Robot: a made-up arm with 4 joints.
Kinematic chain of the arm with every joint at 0, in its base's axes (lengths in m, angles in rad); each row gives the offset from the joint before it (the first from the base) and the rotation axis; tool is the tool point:
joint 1: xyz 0 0 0.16 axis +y
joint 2: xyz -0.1 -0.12 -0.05 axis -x
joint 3: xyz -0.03 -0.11 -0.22 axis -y
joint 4: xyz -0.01 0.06 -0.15 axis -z
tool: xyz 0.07 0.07 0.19
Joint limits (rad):
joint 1: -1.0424..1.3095
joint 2: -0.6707..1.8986
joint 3: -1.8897..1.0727
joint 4: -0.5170..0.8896
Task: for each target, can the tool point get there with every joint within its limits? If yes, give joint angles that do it. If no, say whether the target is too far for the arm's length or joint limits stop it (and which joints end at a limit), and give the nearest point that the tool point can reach.
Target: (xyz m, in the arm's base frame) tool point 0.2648 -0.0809 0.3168
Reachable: no: joint limits stop it (at a limit: joint 1, joint 2, joint 4) | nearest point 0.0206 -0.2214 0.2692 | short by 0.286 m
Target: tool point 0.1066 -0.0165 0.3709
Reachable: no: joint limits stop it (at a limit: joint 1, joint 2, joint 3, joint 4) | nearest point 0.0134 -0.2172 0.2908 | short by 0.235 m
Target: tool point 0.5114 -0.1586 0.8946
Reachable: no: too far | nearest point 0.0744 -0.4003 0.3038 | short by 0.774 m
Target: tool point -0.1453 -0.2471 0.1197
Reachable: yes | joints 0.8461 0.8460 0.3755 0.4798
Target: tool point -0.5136 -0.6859 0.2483
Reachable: no: too far | nearest point -0.2653 -0.3795 0.2056 | short by 0.397 m
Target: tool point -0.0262 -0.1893 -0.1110
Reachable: yes | joints -0.1792 0.4778 -0.7995 -0.2666
